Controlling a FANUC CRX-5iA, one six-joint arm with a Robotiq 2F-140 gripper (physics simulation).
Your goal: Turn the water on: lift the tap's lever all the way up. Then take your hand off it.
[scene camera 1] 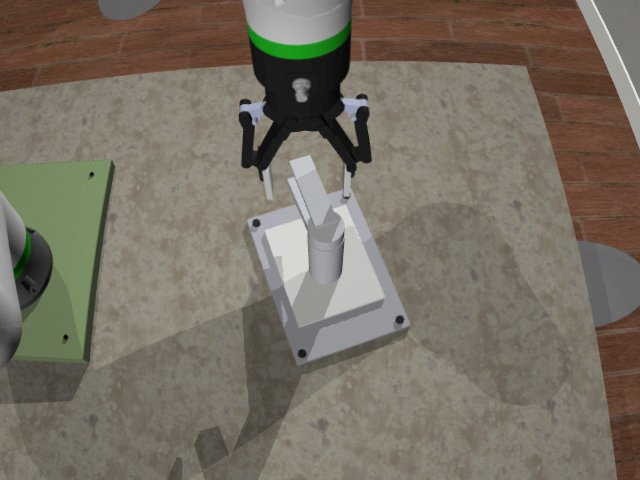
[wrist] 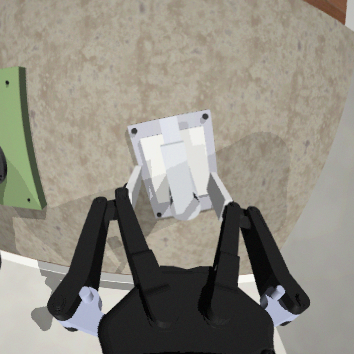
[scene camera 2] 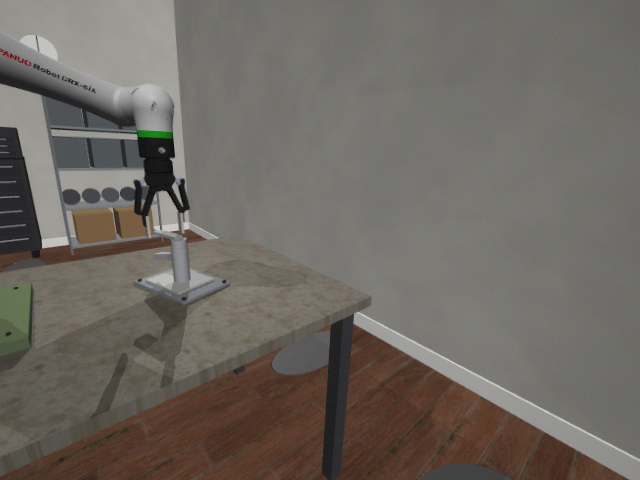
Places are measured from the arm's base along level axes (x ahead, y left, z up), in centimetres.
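Where they show: gripper, between the fingertips: (scene camera 1: 307,189) (wrist: 175,177) (scene camera 2: 165,234).
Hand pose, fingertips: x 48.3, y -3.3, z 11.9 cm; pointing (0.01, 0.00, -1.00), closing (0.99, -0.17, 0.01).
Observation:
Each offset is from my fingertips to the top centre of the thing. Level surfaces: height alone.
The grey tap's upright body {dz -2.8, dx +1.2, dy -5.5 cm} (scene camera 1: 325,263) (scene camera 2: 180,263) stands on a base plate {dz -14.0, dx +1.2, dy -5.5 cm} (scene camera 1: 351,335) (wrist: 211,145). Its flat lever {dz +0.4, dx +0.5, dy -0.4 cm} (scene camera 1: 310,186) (scene camera 2: 168,234) (wrist: 178,167) juts from the top, above the spout {dz -5.3, dx +0.3, dy +1.5 cm} (scene camera 1: 298,198) (scene camera 2: 161,256) (wrist: 170,129). In the scene camera 2 view the lever looks low, sloping slightly up toward its free end. My gripper (scene camera 1: 308,196) (scene camera 2: 165,233) (wrist: 175,177) is open and points down. Its pale fingertips are on either side of the lever, with a gap at each side, at about the lever's height. Nothing is held. Exact finger depth is hard to tell.
A green board (scene camera 1: 56,232) (scene camera 2: 15,315) (wrist: 15,135) with part of the robot's base lies on the table {dz -15.2 cm} (scene camera 1: 165,217) left of the tap. A wall (scene camera 2: 413,155) rises beyond the table's right side. A shelf rack (scene camera 2: 56,178) stands in the background.

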